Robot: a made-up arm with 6 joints.
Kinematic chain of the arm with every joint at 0, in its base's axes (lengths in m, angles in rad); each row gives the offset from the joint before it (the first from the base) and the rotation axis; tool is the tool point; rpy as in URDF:
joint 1: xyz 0 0 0.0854 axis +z
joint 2: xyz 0 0 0 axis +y
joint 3: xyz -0.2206 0 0.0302 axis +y
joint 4: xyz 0.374 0 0.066 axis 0.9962 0 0.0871
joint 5: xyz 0 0 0 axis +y
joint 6: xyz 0.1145 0 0.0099 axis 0.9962 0 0.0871
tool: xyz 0 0 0 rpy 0 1.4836 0
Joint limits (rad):
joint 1: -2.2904..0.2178
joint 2: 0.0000..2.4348
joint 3: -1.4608..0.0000
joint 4: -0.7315..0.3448
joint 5: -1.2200..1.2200
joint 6: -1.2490..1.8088
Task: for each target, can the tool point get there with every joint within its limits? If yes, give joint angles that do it. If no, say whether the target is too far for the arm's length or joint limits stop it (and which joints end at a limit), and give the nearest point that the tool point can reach.
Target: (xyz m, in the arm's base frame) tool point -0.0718 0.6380 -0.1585
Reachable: no: joint limits stop it (at a limit: joint 2, joint 3) | nearest point -0.0188 0.1672 -0.1012 | short by 0.477 m
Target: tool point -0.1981 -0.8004 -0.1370
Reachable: no: too far | nearest point -0.1373 -0.5548 -0.0687 | short by 0.262 m
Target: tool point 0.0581 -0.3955 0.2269
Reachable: yes | joints -1.4440 1.0711 -0.8723 0.1643 0.4173 -0.9979
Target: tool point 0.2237 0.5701 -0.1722
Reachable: no: joint limits stop it (at a limit: joint 1, joint 4, joint 5) | nearest point 0.3180 0.1442 -0.1722 | short by 0.436 m
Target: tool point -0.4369 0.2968 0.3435
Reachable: no: joint limits stop it (at a limit: joint 2, joint 3, joint 5) | nearest point -0.2913 0.1979 0.5366 | short by 0.261 m
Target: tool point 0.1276 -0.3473 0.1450
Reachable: yes | joints -1.2161 1.0072 -0.4193 0.0146 -0.5841 -0.5232
